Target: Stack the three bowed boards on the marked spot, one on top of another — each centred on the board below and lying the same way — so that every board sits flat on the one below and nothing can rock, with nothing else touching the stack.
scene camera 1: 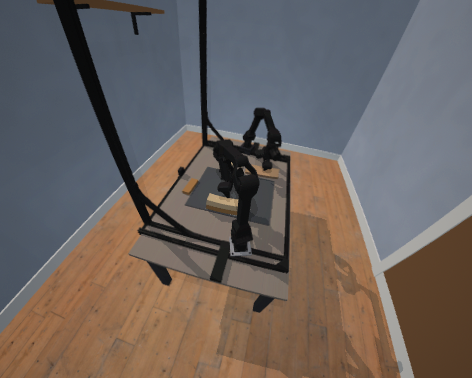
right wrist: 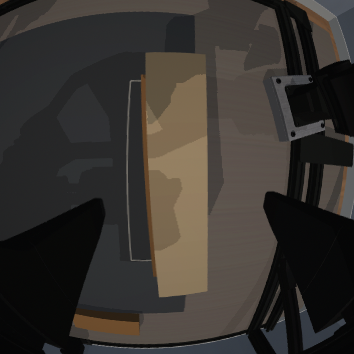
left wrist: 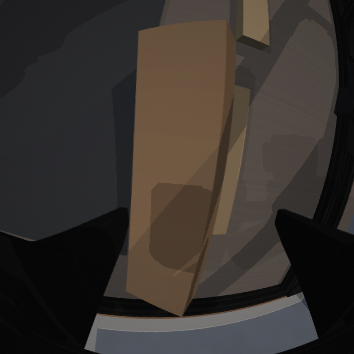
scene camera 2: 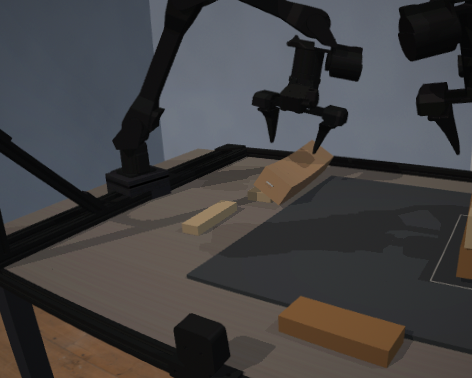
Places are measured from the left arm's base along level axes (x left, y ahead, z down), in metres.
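Pixels of known places: left gripper, fingertip midpoint: (left wrist: 205, 217) (scene camera 2: 292, 148); right gripper, fingertip midpoint: (scene camera 1: 230, 192) (right wrist: 185, 203); left arm's base, link origin: (scene camera 1: 247, 145) (scene camera 2: 136, 171); right arm's base, link origin: (scene camera 1: 240, 245) (right wrist: 302, 104).
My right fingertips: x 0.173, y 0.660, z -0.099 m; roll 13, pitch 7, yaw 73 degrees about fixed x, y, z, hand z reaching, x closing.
Ahead of a thing's pixels: the offset from my right fingertips to its middle. "spot": to the spot under its first point. Level surfaces: height alone.
A pale board @(dx +0.002, dy +0.006, dz +0.074 m) (scene camera 1: 222, 201) (right wrist: 177, 175) lies on an orange-brown board @(spot: dx -0.123, dy +0.021, dz +0.113 m) (scene camera 2: 465, 262), whose thin edge shows in the right wrist view. The white outline @(spot: dx -0.016, dy -0.045, dz +0.145 m) (right wrist: 127, 175) (scene camera 2: 445, 250) shows along their left side; its other side is hidden, so centring is unclear. The third board @(dx +0.058, dy -0.408, dz +0.107 m) (scene camera 2: 295, 175) (left wrist: 175, 125), tan-brown, lies tilted over a small pale block @(dx +0.027, dy -0.444, dz +0.143 m) (scene camera 2: 262, 196) (left wrist: 235, 165), across the mat's edge. My left gripper (scene camera 2: 293, 147) (left wrist: 205, 217) is open and empty above the tan-brown board's far end. My right gripper (right wrist: 185, 203) is open and empty above the two-board stack, apart from it.
Another pale block @(dx -0.171, dy -0.420, dz +0.143 m) (scene camera 2: 210, 218) (left wrist: 255, 22) lies on the table near the left arm's base. An orange block @(dx -0.302, dy -0.046, dz +0.140 m) (scene camera 2: 340, 325) (scene camera 1: 190, 186) (right wrist: 107, 324) lies beside the dark mat @(dz +0.145 m) (scene camera 2: 300, 240). Black frame rails edge the table, and an upright post (scene camera 1: 203, 75) stands at one corner.
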